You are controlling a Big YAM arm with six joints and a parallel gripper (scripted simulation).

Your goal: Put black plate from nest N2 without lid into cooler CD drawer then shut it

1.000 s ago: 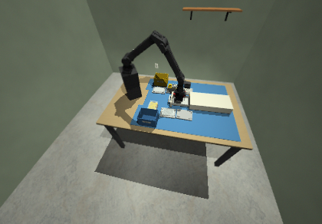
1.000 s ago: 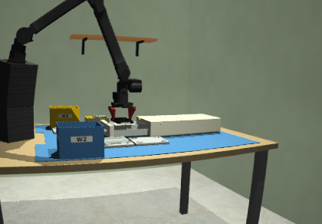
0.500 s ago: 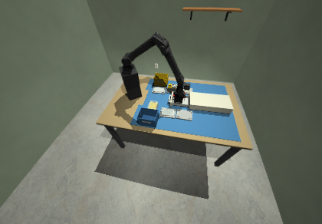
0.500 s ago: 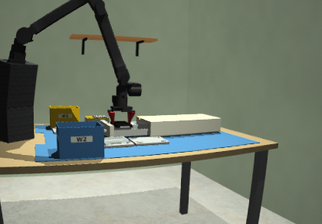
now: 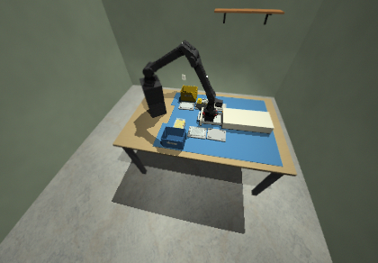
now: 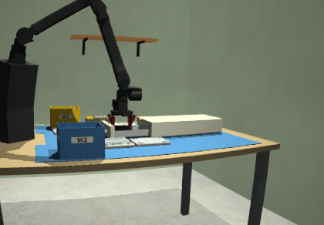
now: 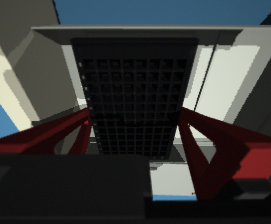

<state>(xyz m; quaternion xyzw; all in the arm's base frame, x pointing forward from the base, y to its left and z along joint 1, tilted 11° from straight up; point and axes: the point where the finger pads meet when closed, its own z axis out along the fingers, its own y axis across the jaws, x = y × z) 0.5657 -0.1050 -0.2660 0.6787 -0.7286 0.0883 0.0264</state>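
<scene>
The drawer lies 4 cm ahead of my hand and 2 cm below it. From my hand the other things lie so: work nest N2 (6 cm ahead, 19 cm to the right, 4 cm below); then cream cooler CD (19 cm ahead, 1 cm to the right, 1 cm below); then black plate (right at my hand).
</scene>
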